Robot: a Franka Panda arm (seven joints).
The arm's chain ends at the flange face. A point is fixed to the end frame.
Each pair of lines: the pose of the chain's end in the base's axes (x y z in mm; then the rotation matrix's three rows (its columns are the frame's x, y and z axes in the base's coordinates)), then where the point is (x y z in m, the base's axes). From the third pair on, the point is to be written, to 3 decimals.
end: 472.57 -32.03 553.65; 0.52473 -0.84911 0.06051; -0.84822 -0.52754 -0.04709; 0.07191 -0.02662 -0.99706
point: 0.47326 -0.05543 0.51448
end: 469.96 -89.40 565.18; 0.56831 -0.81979 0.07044; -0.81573 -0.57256 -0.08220; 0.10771 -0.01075 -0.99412
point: 0.47219 -0.11423 0.52695
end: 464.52 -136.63 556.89; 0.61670 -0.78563 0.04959; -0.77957 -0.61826 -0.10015; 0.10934 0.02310 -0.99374
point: 0.467 -0.162 0.519
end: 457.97 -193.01 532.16; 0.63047 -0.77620 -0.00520; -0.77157 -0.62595 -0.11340; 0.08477 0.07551 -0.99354
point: 0.459 -0.219 0.495
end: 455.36 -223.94 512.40; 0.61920 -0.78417 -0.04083; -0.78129 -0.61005 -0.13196; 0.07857 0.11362 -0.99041
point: 0.454 -0.251 0.475
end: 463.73 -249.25 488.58; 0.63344 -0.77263 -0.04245; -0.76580 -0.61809 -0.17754; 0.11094 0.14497 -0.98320
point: 0.463 -0.278 0.453
